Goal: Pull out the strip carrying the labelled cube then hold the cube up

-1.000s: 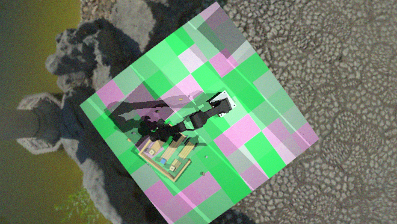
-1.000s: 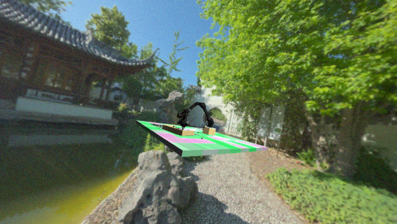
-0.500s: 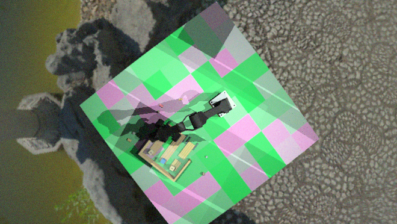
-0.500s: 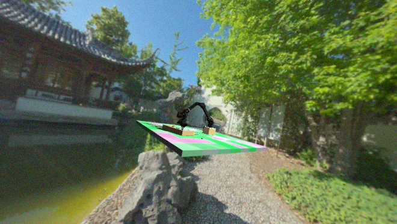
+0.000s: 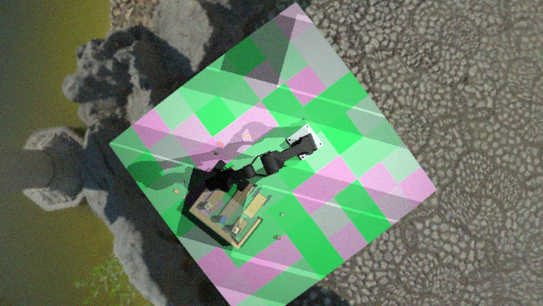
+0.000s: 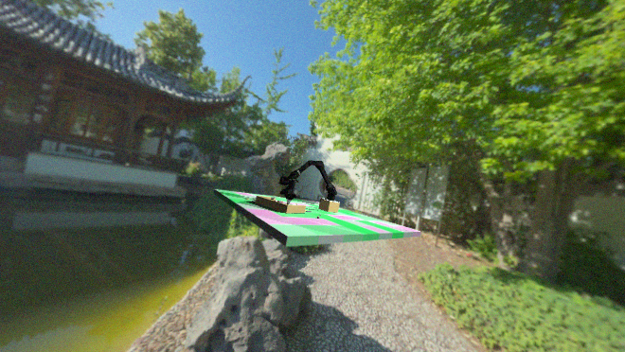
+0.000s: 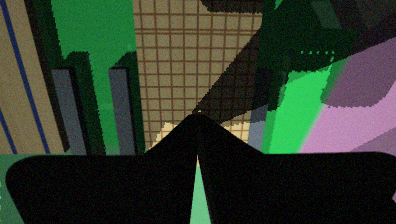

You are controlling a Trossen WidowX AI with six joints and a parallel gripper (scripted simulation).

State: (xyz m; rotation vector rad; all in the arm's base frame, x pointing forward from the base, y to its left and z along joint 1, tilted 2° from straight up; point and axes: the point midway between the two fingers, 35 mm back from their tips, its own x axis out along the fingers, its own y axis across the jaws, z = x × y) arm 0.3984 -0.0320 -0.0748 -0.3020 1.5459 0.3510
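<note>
My gripper tip is now 90 mm short of the tan gridded strip and 40 mm to the right of it. The rest, counted from my gripper tip: white cube: 80 mm ahead, 40 mm to the right.
</note>
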